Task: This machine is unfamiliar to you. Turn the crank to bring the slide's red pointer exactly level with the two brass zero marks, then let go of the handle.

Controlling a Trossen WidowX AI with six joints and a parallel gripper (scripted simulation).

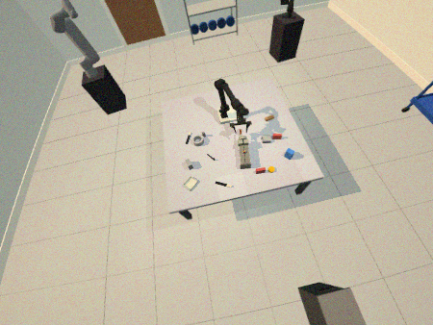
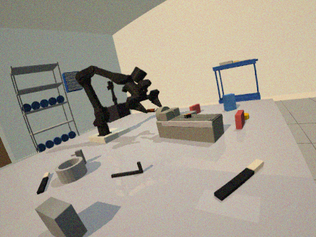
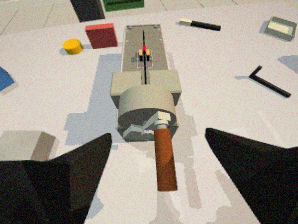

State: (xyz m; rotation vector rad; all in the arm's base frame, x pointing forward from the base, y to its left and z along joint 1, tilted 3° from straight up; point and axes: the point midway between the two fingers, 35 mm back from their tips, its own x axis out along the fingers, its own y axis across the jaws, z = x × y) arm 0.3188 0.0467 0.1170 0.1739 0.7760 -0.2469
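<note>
Right now the brown crank handle is 2 cm behind my gripper tip. Also, from my gripper tip: yellow disc 37 cm ahead, 12 cm to the left, 11 cm below; then red pointer 17 cm ahead, 4 cm to the right, 4 cm below; then black l-shaped piece 7 cm ahead, 31 cm to the right, 11 cm below.
</note>
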